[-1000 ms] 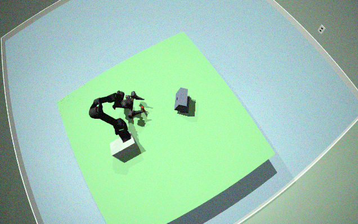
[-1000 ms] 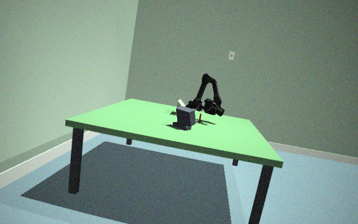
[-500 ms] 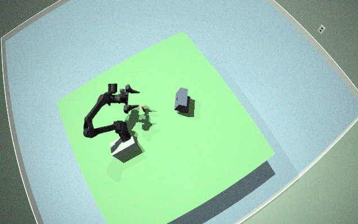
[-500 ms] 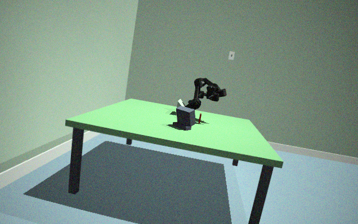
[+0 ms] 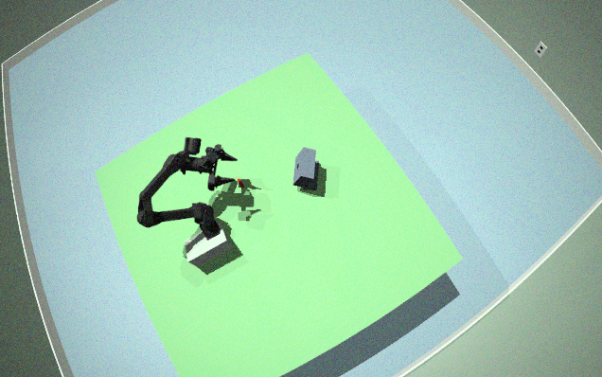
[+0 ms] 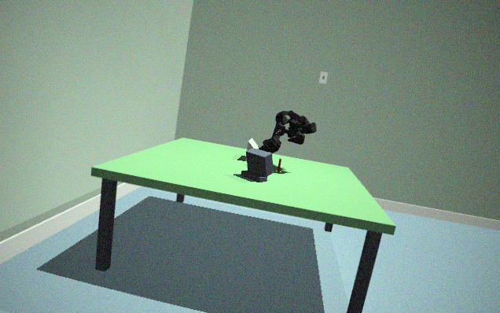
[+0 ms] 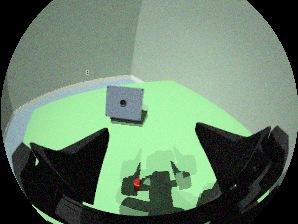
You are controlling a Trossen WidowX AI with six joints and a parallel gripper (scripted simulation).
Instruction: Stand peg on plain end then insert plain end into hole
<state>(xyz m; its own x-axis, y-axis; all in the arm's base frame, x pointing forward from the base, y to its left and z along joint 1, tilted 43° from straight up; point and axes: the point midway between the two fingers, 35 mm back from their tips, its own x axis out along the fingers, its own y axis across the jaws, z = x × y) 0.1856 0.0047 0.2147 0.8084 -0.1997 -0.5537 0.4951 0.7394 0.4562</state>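
Right now my gripper tip is 1 cm past the red peg, 1 cm to the right of it and 15 cm above it. The rest, counted from my gripper tip: sloped grey panel (25 cm ahead, 8 cm to the right, 12 cm below); then panel foot (28 cm ahead, 9 cm to the right, 19 cm below).
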